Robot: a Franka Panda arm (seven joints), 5 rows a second.
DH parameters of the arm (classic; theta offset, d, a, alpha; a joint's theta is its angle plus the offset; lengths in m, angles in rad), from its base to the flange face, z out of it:
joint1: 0 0.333 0 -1.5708
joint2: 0 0 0 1.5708
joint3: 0 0.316 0.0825 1.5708
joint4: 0 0 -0.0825 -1.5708
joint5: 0 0.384 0 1.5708
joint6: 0 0 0.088 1.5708
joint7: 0 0.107 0 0
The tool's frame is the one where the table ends.
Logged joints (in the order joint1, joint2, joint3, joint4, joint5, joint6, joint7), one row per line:
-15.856, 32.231, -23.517, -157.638, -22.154, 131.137, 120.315
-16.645, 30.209, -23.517, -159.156, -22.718, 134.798, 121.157
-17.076, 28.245, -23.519, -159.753, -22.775, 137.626, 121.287
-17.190, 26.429, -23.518, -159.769, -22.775, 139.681, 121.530
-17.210, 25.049, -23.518, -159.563, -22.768, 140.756, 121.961
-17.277, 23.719, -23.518, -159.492, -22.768, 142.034, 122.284
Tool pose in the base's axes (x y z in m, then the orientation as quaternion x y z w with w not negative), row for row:
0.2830, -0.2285, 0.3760, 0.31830, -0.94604, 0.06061, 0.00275
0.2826, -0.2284, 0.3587, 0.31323, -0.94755, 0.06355, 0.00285
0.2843, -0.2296, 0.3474, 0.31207, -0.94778, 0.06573, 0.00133
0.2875, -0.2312, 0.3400, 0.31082, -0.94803, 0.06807, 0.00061
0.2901, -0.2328, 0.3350, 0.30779, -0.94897, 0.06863, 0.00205
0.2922, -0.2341, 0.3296, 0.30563, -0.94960, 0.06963, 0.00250
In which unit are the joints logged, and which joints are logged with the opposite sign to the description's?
The joints are logged in degrees. Opposite sign: joint2.
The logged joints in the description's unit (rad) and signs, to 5 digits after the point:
-0.27674, -0.56254, -0.41045, -2.75130, -0.38666, 2.28877, 2.09989
-0.29051, -0.52725, -0.41045, -2.77780, -0.39650, 2.35267, 2.11459
-0.29803, -0.49297, -0.41048, -2.78822, -0.39750, 2.40203, 2.11686
-0.30002, -0.46127, -0.41047, -2.78850, -0.39750, 2.43789, 2.12110
-0.30037, -0.43719, -0.41047, -2.78490, -0.39738, 2.45666, 2.12862
-0.30154, -0.41397, -0.41047, -2.78366, -0.39738, 2.47896, 2.13426

